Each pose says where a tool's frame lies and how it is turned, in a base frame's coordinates. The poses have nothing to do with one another.
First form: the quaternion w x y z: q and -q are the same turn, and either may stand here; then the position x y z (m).
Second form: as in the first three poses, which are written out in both.
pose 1, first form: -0.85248 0.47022 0.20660 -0.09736 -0.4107 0.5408 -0.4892
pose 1, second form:
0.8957 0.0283 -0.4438 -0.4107
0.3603 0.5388 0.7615 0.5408
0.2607 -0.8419 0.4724 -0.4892
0 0 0 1

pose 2, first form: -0.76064 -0.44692 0.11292 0.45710 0.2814 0.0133 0.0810
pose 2, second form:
0.5566 0.5944 -0.5804 0.2814
-0.7963 0.1826 -0.5767 0.0133
-0.2368 0.7831 0.5750 0.0810
0 0 0 1

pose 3, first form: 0.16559 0.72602 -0.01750 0.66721 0.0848 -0.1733 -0.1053
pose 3, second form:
0.1090 -0.2464 0.9630 0.0848
0.1956 -0.9445 -0.2638 -0.1733
0.9746 0.2171 -0.0548 -0.1053
0 0 0 1

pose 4, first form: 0.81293 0.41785 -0.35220 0.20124 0.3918 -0.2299 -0.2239
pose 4, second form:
0.6709 -0.6215 -0.4045 0.3918
0.0329 0.5698 -0.8211 -0.2299
0.7408 0.5376 0.4027 -0.2239
0 0 0 1

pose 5, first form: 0.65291 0.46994 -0.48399 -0.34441 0.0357 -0.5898 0.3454
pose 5, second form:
0.2943 -0.0052 -0.9557 0.0357
-0.9046 0.3211 -0.2803 -0.5898
0.3083 0.9470 0.0898 0.3454
0 0 0 1

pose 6, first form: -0.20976 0.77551 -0.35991 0.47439 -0.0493 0.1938 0.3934
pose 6, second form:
0.2908 -0.3592 0.8868 -0.0493
-0.7572 -0.6529 -0.0161 0.1938
0.5848 -0.6668 -0.4619 0.3934
0 0 0 1

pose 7, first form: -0.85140 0.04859 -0.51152 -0.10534 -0.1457 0.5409 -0.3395
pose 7, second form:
0.4545 -0.2291 0.8608 -0.1457
0.1297 0.9731 0.1905 0.5409
-0.8813 0.0250 0.4720 -0.3395
0 0 0 1

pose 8, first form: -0.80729 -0.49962 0.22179 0.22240 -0.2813 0.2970 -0.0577
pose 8, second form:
0.8027 0.1375 -0.5803 -0.2813
-0.5807 0.4018 -0.7080 0.2970
0.1359 0.9053 0.4024 -0.0577
0 0 0 1

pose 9, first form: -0.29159 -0.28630 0.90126 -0.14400 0.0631 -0.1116 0.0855
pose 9, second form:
-0.6660 -0.6000 -0.4431 0.0631
-0.4321 0.7946 -0.4265 -0.1116
0.6081 -0.0926 -0.7885 0.0855
0 0 0 1

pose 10, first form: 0.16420 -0.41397 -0.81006 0.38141 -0.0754 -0.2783 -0.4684
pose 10, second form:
-0.6033 0.5454 -0.5818 -0.0754
0.7959 0.3663 -0.4820 -0.2783
-0.0498 -0.7539 -0.6551 -0.4684
0 0 0 1

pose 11, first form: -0.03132 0.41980 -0.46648 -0.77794 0.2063 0.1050 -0.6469
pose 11, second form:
-0.6456 -0.4404 -0.6239 0.2063
-0.3429 -0.5628 0.7521 0.1050
-0.6824 0.6995 0.2123 -0.6469
0 0 0 1

